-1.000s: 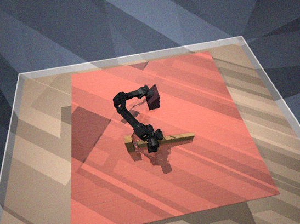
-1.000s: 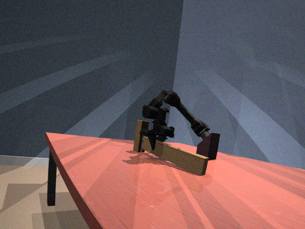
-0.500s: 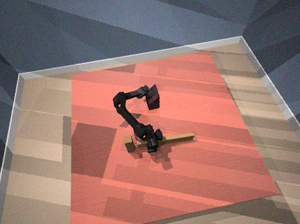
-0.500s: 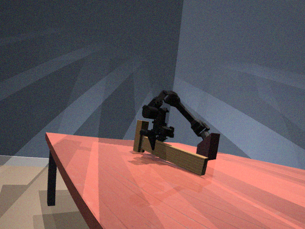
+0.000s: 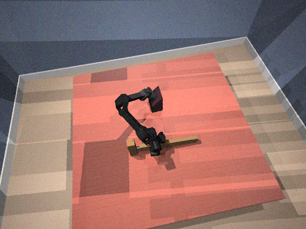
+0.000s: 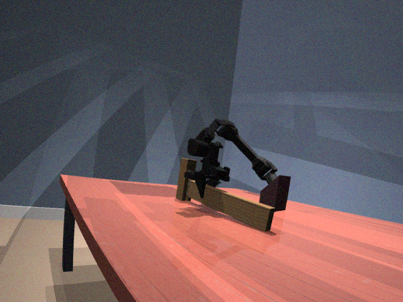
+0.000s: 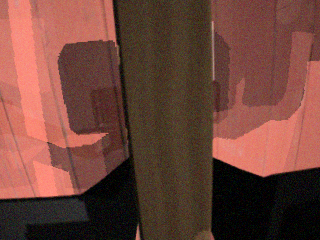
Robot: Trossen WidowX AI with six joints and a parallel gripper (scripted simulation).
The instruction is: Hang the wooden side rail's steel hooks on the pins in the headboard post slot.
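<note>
Now: gripper tip 140 mm to the left of the headboard post, 40 mm below it and 20 mm past it.
</note>
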